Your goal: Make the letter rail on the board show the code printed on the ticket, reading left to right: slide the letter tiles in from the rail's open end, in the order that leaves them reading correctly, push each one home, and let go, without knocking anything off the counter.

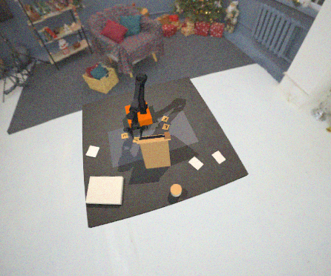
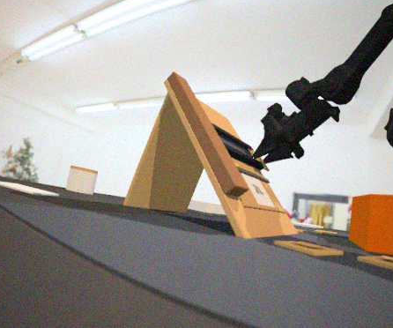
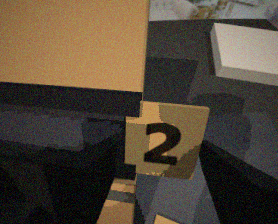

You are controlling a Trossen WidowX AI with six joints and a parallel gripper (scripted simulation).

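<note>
Right now my gripper tip is 120 mm to the right of the white ticket, 80 mm above it and 60 mm past it. From my gripper tip the other things lie so: small cylinder (420 mm ahead, 230 mm to the left, 130 mm below).
</note>
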